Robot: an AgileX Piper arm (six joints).
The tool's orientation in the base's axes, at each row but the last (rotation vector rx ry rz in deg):
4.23, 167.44, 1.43
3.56, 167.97, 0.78
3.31, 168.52, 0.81
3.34, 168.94, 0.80
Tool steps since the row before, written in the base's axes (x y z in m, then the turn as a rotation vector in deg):
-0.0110, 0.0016, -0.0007, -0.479, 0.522, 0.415
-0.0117, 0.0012, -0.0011, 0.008, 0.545, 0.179
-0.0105, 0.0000, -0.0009, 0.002, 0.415, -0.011
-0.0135, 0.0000, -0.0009, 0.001, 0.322, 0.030
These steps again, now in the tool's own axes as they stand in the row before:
0.0110, 0.0011, -0.0017, 0.404, 0.508, -0.503
0.0117, 0.0007, -0.0014, -0.022, 0.547, -0.171
0.0105, -0.0004, -0.0012, 0.017, 0.415, 0.014
0.0134, -0.0005, -0.0017, 0.006, 0.322, -0.027

